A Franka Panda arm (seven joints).
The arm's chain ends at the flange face. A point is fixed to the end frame.
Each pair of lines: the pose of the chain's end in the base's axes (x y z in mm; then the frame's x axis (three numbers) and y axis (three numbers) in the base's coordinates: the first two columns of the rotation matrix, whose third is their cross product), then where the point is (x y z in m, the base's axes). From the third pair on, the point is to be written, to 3 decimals.
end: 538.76 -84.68 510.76 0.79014 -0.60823 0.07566 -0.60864 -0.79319 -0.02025
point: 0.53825 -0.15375 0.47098
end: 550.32 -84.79 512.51 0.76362 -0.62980 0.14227 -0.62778 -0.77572 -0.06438
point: 0.55100 -0.15414 0.47321
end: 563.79 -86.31 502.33 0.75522 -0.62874 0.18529 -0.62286 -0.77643 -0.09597
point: 0.567 -0.156 0.463
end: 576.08 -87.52 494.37 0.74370 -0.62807 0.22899 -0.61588 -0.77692 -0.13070
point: 0.581 -0.157 0.456
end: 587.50 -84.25 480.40 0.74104 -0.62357 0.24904 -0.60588 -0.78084 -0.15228
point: 0.594 -0.154 0.442
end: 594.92 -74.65 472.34 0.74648 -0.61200 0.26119 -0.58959 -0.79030 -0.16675
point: 0.604 -0.144 0.433
